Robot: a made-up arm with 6 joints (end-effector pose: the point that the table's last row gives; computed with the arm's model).
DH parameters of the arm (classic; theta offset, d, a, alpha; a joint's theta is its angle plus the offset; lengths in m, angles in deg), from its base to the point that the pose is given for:
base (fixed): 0 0 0 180
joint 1: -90 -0.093 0.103 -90
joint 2: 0 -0.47 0.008 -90
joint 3: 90 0.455 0.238 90
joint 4: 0 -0.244 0.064 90
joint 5: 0 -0.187 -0.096 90
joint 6: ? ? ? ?
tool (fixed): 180 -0.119 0 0
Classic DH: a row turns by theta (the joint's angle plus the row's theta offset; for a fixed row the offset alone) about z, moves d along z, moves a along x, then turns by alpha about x.
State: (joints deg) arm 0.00 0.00 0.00 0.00 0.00 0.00
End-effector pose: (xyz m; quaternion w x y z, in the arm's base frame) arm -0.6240 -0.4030 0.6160 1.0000 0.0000 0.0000 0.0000
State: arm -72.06 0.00 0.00 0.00 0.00 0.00
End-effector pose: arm 0.1912 -0.7178 0.6160 0.8087 0.0000 0.0000 0.5882
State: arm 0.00 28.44 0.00 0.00 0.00 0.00
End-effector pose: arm -0.6240 -0.5910 0.3119 0.9694 0.2456 0.0000 0.0000
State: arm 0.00 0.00 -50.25 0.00 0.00 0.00
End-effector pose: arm -0.9637 -0.0993 0.6160 0.9054 0.0000 0.0000 -0.4246
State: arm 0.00 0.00 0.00 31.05 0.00 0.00
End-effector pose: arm -0.6010 -0.4030 0.5629 0.9635 0.0000 0.2677 0.0000
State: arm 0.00 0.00 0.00 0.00 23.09 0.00
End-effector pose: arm -0.7417 -0.4394 0.6160 0.9798 0.0000 0.0000 -0.2001
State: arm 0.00 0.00 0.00 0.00 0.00 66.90
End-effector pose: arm -0.5461 -0.4030 0.7361 0.8344 0.0000 -0.5512 0.0000
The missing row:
joint 6: 0 0.27 -0.052 90
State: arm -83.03 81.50 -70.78 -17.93 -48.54 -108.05
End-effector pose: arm 0.4223 -1.0110 0.2213 0.1138 -0.1141 0.8383 0.5209
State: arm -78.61 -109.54 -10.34 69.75 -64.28 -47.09
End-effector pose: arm -0.5906 -0.5253 0.2677 0.5166 -0.7406 0.4285 0.0320
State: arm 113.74 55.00 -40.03 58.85 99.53 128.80
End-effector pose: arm -0.3440 1.0499 0.4896 0.3294 -0.2917 0.4181 -0.7947
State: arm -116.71 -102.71 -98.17 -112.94 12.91 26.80
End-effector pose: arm 0.0137 -1.0725 -0.4435 0.4941 -0.2824 0.8029 0.1774
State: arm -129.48 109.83 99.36 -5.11 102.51 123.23
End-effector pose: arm 0.3116 0.2254 -0.6711 0.7935 0.5840 0.1586 -0.0649
